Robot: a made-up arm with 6 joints.
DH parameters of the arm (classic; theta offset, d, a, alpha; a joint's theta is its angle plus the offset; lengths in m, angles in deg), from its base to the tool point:
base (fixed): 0 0.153 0 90
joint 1: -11.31 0 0.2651 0
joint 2: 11.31 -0.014 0.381 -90
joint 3: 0 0.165 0.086 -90
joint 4: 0 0.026 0.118 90
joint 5: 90 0.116 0.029 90
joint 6: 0 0.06 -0.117 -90
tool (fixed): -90 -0.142 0 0
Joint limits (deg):
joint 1: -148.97..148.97
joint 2: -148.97..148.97
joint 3: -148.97..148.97
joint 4: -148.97..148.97
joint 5: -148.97..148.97
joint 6: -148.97..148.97
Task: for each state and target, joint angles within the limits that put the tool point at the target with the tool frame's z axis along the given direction. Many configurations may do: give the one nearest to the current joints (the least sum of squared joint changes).
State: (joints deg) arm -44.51 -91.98 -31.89 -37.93 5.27 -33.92
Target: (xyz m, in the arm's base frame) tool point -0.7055 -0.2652 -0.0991 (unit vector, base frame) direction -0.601 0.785 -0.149
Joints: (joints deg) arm -101.11 -112.05 -46.48 -5.74 15.35 -61.37
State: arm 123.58 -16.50 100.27 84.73 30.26 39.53
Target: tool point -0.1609 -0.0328 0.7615 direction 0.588 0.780 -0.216
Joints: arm 114.85 -9.89 129.33 108.45 45.94 18.05
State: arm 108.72 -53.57 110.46 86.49 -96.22 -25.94
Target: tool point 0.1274 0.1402 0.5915 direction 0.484 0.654 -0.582
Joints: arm 102.31 -91.01 124.16 108.23 -141.67 -58.02
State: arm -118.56 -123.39 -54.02 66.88 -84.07 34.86
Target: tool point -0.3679 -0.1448 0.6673 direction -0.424 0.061 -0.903
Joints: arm -141.13 -116.58 -37.74 33.12 -63.80 81.63
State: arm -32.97 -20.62 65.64 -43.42 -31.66 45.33
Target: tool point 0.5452 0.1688 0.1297 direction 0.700 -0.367 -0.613
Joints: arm -44.24 15.56 97.92 -80.76 -18.11 63.27
